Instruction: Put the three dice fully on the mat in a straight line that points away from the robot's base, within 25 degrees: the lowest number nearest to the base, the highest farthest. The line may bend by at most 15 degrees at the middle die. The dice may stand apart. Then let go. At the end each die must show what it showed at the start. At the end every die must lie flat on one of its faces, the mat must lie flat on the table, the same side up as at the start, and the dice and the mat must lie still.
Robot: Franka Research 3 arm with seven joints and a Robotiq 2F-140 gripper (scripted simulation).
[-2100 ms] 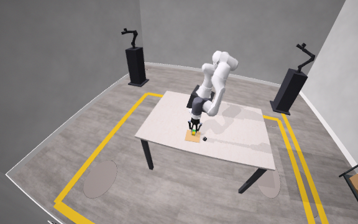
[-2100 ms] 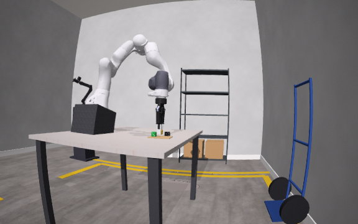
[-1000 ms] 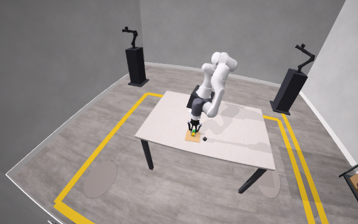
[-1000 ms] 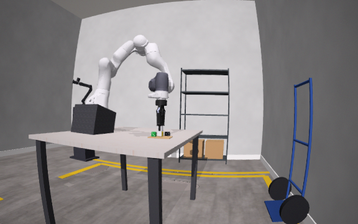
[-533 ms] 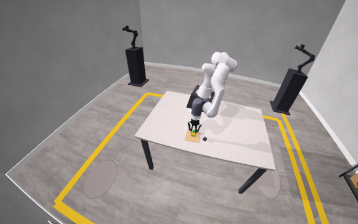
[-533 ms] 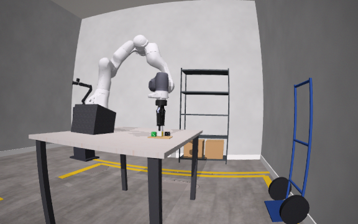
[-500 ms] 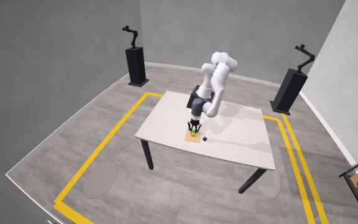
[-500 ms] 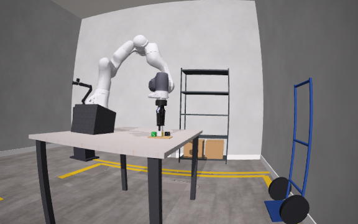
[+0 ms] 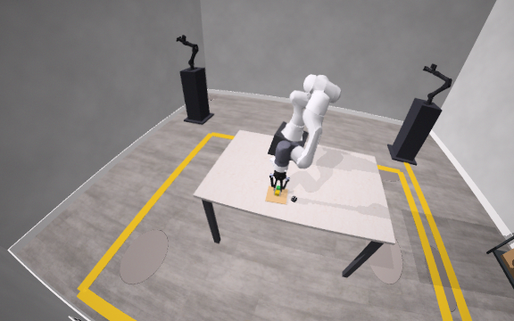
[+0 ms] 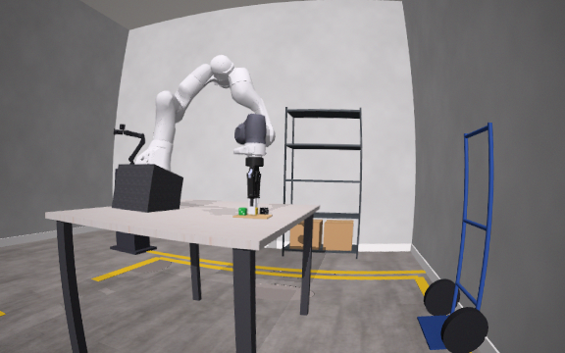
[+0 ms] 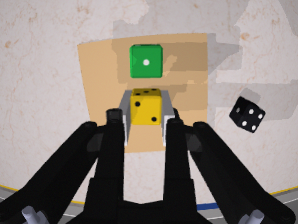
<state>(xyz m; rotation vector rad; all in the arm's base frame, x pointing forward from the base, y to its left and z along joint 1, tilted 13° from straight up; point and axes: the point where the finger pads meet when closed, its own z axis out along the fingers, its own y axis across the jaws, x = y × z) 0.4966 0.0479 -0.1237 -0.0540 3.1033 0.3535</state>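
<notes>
The yellow die is 2 cm below my hand. The rest, counted from my hand: black die: 1 cm ahead, 12 cm to the left, 3 cm below; green die: 5 cm behind, 2 cm below; tan mat: 4 cm below.
</notes>
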